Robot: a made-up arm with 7 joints. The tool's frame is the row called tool.
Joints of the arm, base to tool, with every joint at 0 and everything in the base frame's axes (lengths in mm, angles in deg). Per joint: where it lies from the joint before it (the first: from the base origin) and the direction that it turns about. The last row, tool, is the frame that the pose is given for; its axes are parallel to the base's.
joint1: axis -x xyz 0 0 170
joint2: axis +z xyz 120 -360 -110
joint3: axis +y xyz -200 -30 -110
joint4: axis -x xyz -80 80 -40
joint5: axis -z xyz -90 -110 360
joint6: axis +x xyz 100 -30 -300
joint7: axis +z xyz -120 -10 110
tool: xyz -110 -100 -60
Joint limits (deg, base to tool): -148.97..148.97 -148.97..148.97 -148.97..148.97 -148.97..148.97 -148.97..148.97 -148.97..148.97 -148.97..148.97
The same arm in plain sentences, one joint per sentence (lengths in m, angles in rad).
The arm has seven revolute joints in a row. What follows holds with every joint at zero, and every direction is one of the base frame's. Joint 1 sits 0.17 m along +z from the base frame's origin and rotates about -x, from -2.6 to 2.6 rad. Joint 2 sits 0.12 m along +x and 0.36 m along -y and 0.11 m along -z from joint 1 and rotates about +z, from -2.6 to 2.6 rad. Joint 3 sits 0.2 m along -x and 0.03 m along -y and 0.11 m along -z from joint 2 and rotates about +y, from -2.6 to 2.6 rad. Joint 4 sits 0.08 m along -x and 0.08 m along +y and 0.04 m along -z from joint 3 and rotates about -x, from -2.6 to 2.6 rad. Joint 5 sits 0.09 m along -x and 0.11 m along -y and 0.36 m along +z from joint 4 and rotates about -z, from -2.6 to 2.6 rad. Joint 6 sits 0.1 m along +x and 0.03 m along -y and 0.3 m along -z from joint 5 and rotates about +x, from -2.6 to 2.6 rad. Joint 7 sits 0.12 m along -x and 0.01 m along -y and 0.11 m along +z from joint 6 and rotates about +z, from -2.6 to 2.6 rad. The tool frame, which is the frame that the pose is given for, sits 0.11 m along -x and 0.1 m along -y and 0.06 m along -z from joint 7; its axes are parallel to the base frame's.
